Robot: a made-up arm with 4 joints.
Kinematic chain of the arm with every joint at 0, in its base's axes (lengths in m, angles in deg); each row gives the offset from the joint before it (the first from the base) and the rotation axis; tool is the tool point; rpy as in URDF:
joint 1: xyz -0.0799 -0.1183 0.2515 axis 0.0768 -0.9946 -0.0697
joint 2: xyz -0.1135 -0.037 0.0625 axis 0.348 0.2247 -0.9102
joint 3: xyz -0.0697 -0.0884 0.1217 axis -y
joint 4: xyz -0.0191 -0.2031 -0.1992 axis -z
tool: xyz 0.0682 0.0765 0.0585 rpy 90 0 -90
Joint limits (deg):
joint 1: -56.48..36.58
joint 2: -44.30..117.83
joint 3: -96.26..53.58
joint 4: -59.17..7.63
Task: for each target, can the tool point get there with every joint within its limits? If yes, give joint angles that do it. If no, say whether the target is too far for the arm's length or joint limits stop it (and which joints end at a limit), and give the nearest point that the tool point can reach.
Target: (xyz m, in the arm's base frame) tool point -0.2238 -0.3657 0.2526
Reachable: yes | joints 21.25 12.73 25.07 -3.48
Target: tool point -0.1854 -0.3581 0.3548
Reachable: yes | joints -18.52 -14.23 1.02 -31.90
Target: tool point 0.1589 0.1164 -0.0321
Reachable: no: joint limits stop it (at a limit: joint 1, joint 2, joint 4) | nearest point 0.1383 -0.2341 0.3187 | short by 0.496 m
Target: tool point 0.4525 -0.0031 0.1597
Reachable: no: joint limits stop it (at a limit: joint 1, joint 2, joint 3, joint 4) | nearest point 0.1460 -0.2293 0.3244 | short by 0.415 m
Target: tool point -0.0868 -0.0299 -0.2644
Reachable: no: joint limits stop it (at a limit: joint 1, joint 4) | nearest point -0.3613 -0.1401 0.0645 | short by 0.442 m
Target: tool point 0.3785 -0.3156 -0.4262
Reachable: no: too far | nearest point 0.1031 -0.2596 0.3011 | short by 0.780 m
